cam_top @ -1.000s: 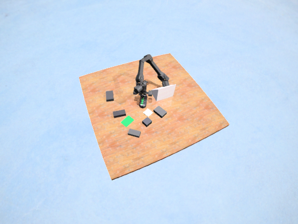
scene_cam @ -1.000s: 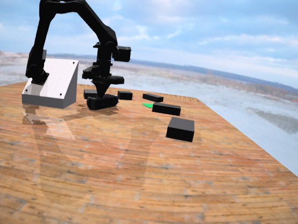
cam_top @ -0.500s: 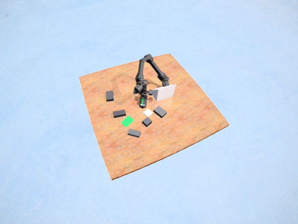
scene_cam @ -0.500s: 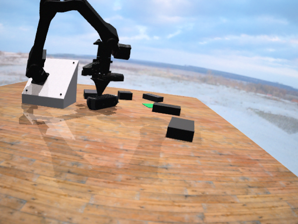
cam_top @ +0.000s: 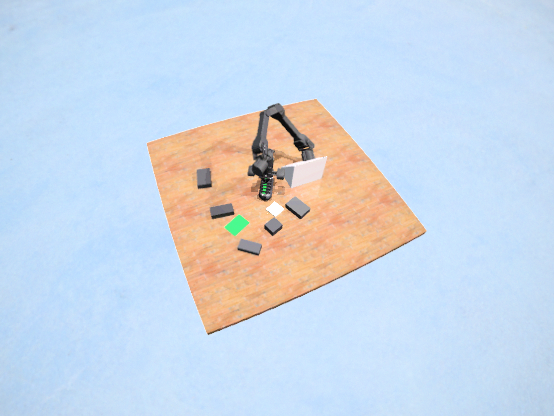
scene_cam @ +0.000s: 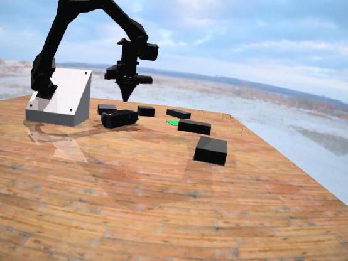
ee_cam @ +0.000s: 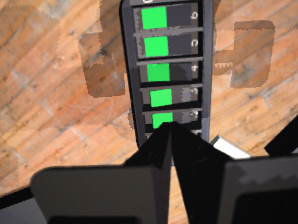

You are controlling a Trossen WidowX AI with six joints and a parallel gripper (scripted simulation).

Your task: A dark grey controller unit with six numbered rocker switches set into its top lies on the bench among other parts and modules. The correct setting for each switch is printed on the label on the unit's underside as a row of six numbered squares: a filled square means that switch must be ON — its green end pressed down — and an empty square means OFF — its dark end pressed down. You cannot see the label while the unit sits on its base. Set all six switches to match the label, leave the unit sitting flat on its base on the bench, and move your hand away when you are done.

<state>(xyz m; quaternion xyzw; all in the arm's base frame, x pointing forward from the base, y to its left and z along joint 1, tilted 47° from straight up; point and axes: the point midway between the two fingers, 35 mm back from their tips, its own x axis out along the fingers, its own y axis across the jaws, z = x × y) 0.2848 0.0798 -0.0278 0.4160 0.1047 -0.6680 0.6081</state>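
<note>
The white tile lies 130 mm to the left of my gripper tip, 80 mm below it and 10 mm behind it. From my gripper tip the other things lie so: green tile: 210 mm ahead, 160 mm to the left, 80 mm below; then dark block: 310 mm ahead, 190 mm to the right, 70 mm below.
</note>
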